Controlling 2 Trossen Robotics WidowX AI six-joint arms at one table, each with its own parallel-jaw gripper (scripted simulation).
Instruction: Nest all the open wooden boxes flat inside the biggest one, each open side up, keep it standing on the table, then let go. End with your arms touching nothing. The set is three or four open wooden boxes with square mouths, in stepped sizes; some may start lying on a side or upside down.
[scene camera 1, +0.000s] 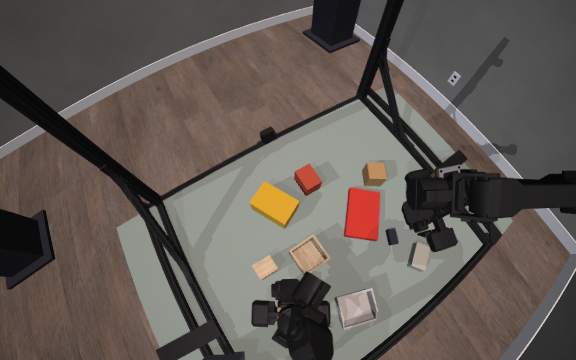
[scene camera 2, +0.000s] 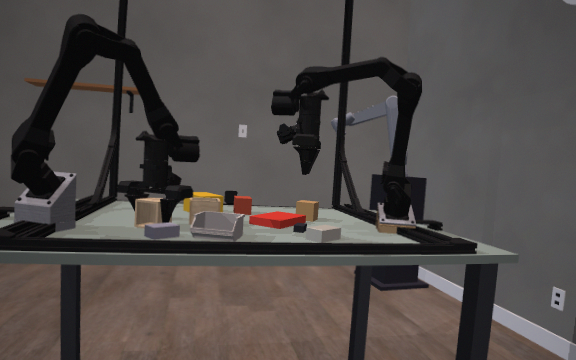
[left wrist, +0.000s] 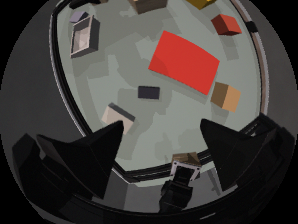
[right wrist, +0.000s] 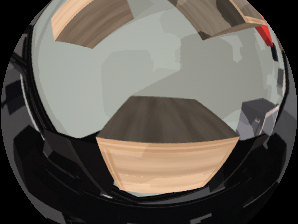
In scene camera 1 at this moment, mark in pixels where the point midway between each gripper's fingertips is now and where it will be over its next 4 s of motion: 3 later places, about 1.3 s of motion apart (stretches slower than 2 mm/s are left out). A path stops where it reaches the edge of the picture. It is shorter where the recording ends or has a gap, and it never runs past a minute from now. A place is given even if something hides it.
My left gripper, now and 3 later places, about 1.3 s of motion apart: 413, 218; 367, 204; 380, 200; 390, 214
My right gripper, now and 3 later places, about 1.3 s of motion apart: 290, 309; 289, 310; 290, 309; 290, 286
